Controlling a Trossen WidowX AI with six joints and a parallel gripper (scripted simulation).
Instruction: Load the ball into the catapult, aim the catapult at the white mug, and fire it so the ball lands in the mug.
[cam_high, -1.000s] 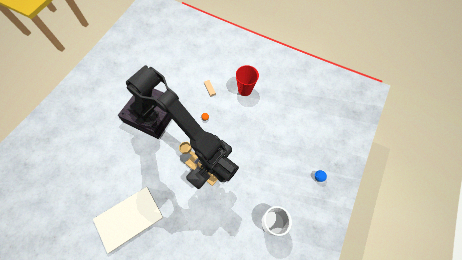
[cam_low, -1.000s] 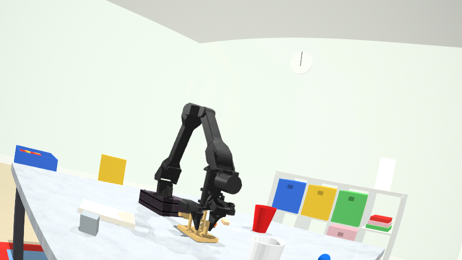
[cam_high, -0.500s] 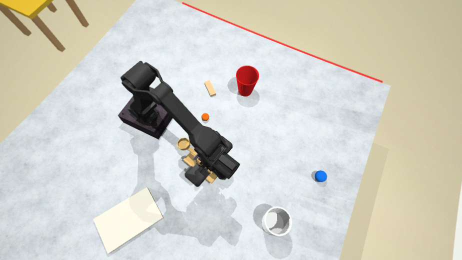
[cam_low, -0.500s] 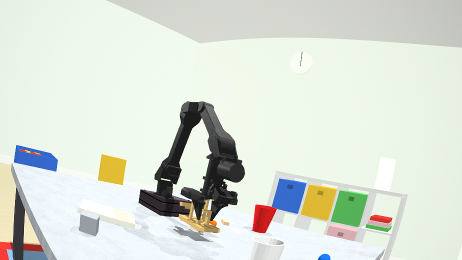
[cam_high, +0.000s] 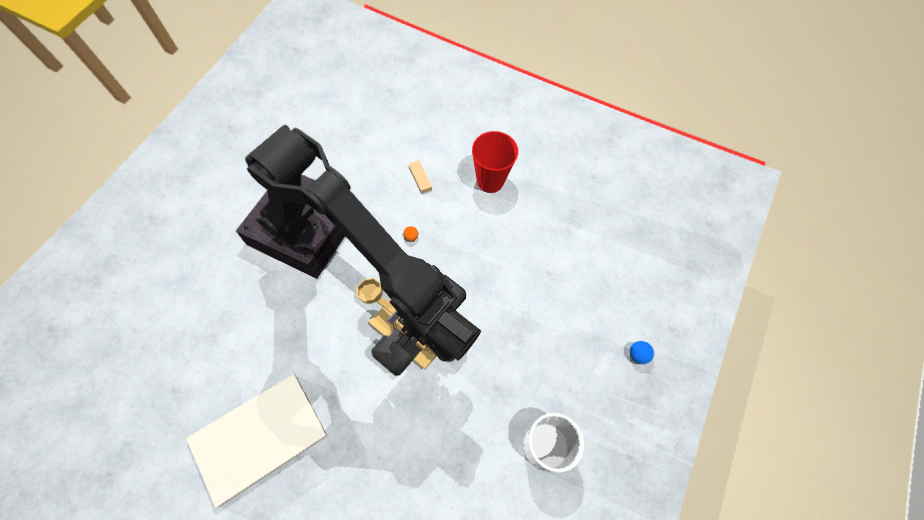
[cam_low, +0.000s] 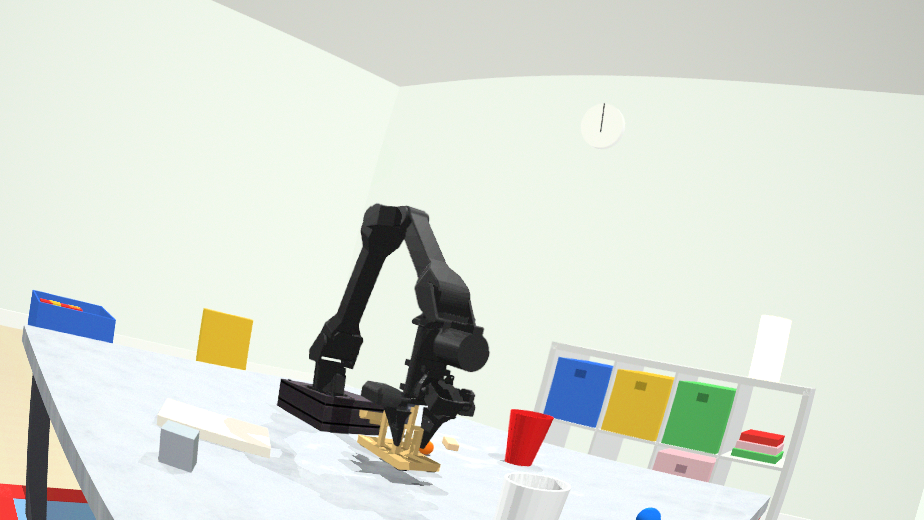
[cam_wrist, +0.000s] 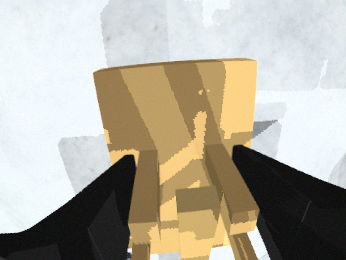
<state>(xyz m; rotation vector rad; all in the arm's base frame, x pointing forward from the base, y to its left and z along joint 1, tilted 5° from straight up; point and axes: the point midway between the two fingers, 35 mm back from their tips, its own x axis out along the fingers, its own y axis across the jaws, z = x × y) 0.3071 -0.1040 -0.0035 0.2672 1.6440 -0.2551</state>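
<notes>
The orange ball is 110 mm behind my gripper tip, 210 mm to the left of it and 50 mm below it. From my gripper tip the other things lie so: cream flat slab 210 mm behind, 260 mm to the right, 50 mm below; tan wooden catapult 60 mm behind, 40 mm to the left, 20 mm above; white mug 280 mm ahead, 100 mm to the right, 30 mm below.
</notes>
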